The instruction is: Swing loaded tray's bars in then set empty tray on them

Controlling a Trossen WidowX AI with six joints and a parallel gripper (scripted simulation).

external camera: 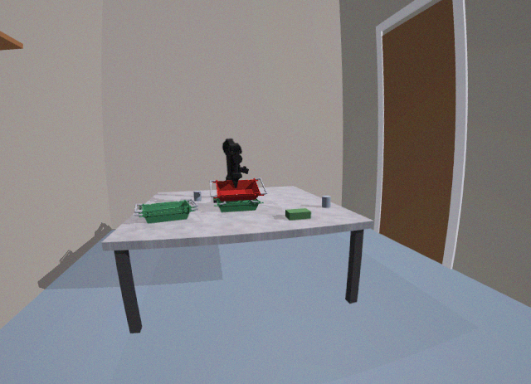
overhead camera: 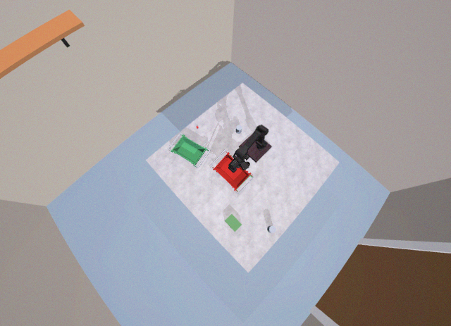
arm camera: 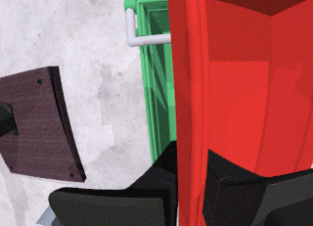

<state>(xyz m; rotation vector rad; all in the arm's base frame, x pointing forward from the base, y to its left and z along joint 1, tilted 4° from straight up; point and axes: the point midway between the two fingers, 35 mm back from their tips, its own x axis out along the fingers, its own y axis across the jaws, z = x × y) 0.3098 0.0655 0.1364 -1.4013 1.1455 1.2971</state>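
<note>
Now: the red tray 7 cm ahead of my gripper tip and 1 cm to the left of it. Round my gripper tip: green block: 29 cm ahead, 35 cm to the left, 11 cm below.
</note>
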